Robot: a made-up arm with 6 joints.
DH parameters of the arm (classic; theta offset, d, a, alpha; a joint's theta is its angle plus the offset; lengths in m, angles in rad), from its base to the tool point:
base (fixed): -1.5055 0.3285 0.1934 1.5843
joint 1: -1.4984 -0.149 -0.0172 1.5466
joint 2: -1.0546 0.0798 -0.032 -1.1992
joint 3: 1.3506 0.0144 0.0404 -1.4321
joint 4: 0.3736 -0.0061 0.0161 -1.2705
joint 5: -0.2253 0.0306 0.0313 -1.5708
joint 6: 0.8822 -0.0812 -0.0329 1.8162
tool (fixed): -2.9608 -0.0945 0 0
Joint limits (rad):
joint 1: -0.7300..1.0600
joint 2: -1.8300..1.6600
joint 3: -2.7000..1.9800
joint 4: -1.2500..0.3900
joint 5: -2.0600..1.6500
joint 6: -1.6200..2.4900
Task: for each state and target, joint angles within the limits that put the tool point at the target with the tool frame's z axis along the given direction. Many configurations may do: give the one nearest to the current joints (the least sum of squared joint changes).
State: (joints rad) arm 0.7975 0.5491 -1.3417 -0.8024 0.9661 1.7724
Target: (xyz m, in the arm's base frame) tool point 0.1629 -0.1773 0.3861 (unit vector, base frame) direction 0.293 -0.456 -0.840
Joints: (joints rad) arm 0.5744 0.4999 -1.3243 -0.0524 0.2980 1.3169
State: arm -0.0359 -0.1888 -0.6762 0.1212 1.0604 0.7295
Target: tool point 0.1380 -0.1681 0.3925 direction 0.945 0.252 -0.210
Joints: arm 0.8119 0.1173 -0.8169 0.2691 1.4586 0.9473
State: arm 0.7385 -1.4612 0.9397 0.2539 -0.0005 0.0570
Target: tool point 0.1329 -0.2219 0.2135 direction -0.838 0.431 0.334
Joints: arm 0.7858 -0.8838 0.5643 -0.1680 0.1218 -0.8547
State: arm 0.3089 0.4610 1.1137 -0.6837 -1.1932 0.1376
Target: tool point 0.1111 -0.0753 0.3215 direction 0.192 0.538 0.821
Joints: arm 0.2034 0.6208 1.2659 -0.3339 -0.2868 -0.1863
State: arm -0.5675 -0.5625 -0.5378 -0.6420 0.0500 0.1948
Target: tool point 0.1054 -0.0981 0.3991 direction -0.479 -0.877 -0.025
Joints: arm -0.4073 0.0052 -0.0845 -0.3520 -0.3415 0.0858
